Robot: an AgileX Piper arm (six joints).
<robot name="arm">
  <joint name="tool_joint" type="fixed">
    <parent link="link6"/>
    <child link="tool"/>
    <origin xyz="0 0 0" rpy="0 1.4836 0"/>
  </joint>
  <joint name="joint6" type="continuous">
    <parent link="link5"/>
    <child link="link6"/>
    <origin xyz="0.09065 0 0.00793" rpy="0 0 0"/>
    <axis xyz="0.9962 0 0.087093"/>
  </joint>
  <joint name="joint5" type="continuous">
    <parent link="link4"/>
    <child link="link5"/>
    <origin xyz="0 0 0" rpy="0 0 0"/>
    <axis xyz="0 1 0"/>
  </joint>
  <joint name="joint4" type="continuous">
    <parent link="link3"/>
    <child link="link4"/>
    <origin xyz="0.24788 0 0.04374" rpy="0 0 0"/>
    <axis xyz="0.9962 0 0.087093"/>
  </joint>
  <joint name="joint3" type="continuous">
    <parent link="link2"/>
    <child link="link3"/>
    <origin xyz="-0.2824 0 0.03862" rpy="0 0 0"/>
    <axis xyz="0 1 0"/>
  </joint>
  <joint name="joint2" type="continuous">
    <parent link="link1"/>
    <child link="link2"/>
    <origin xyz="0 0 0" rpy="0 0 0"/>
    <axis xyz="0 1 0"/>
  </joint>
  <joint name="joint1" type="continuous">
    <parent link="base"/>
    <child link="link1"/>
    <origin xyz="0 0 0.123" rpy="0 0 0"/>
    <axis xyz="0 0 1"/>
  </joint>
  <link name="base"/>
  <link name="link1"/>
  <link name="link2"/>
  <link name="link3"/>
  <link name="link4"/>
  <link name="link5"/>
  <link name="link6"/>
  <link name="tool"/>
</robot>
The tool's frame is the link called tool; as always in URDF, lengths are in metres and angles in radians. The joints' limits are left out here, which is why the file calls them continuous.
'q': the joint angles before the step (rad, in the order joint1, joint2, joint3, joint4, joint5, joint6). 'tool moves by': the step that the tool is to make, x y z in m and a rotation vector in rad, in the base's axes. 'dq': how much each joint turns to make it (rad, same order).
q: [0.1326 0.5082 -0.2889 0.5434 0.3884 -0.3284]
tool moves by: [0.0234 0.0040 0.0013 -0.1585 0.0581 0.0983]
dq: [-0.0002 0.1662 -0.0654 0.0045 0.0174 -0.1836]
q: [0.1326 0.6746 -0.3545 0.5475 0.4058 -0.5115]
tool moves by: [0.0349 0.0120 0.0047 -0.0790 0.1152 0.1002]
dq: [0.0377 0.2189 -0.1258 -0.0304 0.0502 -0.0496]
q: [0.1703 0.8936 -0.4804 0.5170 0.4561 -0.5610]
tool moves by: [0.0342 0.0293 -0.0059 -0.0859 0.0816 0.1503]
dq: [0.1247 0.2185 -0.1170 -0.0671 -0.0020 -0.0028]
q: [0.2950 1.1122 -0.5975 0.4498 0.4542 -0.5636]
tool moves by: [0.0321 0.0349 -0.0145 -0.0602 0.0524 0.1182]
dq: [0.1041 0.2095 -0.1117 -0.0257 -0.0277 -0.0168]
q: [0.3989 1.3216 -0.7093 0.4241 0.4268 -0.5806]
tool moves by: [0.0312 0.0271 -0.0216 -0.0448 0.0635 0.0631]
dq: [0.0448 0.1955 -0.1136 -0.0023 -0.0021 -0.0221]
